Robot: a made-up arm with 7 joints.
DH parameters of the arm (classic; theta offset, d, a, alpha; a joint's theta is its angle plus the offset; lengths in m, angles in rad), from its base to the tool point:
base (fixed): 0.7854 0 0.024 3.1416
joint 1: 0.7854 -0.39 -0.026 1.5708
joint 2: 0 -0.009 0.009 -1.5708
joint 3: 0 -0.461 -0.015 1.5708
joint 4: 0 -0.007 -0.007 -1.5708
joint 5: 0 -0.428 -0.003 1.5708
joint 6: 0 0.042 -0.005 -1.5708
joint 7: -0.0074 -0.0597 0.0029 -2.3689
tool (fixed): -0.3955 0.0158 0 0
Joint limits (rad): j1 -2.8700..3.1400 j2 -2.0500..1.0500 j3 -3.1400..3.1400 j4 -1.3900..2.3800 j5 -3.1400..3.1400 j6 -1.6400..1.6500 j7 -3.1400..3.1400
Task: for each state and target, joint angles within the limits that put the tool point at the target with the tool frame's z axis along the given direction. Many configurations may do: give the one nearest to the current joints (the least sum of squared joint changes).
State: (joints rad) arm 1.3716 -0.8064 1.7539 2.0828 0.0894 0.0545 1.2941
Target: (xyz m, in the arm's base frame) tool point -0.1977 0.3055 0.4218 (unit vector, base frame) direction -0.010 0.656 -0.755
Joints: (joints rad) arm 1.7919 -0.3367 2.2861 2.3800 -0.0786 0.3480 0.7180
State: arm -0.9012 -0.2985 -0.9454 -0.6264 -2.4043 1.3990 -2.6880
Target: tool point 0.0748 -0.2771 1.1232 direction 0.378 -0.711 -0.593
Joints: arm -0.9562 0.2376 -0.4065 -0.9011 -2.9903 1.4958 -3.0073
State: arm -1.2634 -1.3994 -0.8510 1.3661 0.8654 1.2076 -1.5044
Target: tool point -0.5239 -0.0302 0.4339 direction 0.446 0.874 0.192
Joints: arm -1.0228 -1.3671 -1.6007 1.8067 0.5726 0.5268 -1.7803
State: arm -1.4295 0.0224 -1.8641 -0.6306 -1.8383 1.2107 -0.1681
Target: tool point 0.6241 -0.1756 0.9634 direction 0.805 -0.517 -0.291
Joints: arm -2.1593 -0.8341 -1.8741 -0.8200 -2.1642 0.9949 0.0263
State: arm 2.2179 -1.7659 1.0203 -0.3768 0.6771 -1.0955 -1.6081
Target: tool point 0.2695 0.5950 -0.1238 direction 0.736 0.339 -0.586
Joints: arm 1.4282 -1.9657 0.7219 -1.0663 0.6514 -0.9497 -1.8674
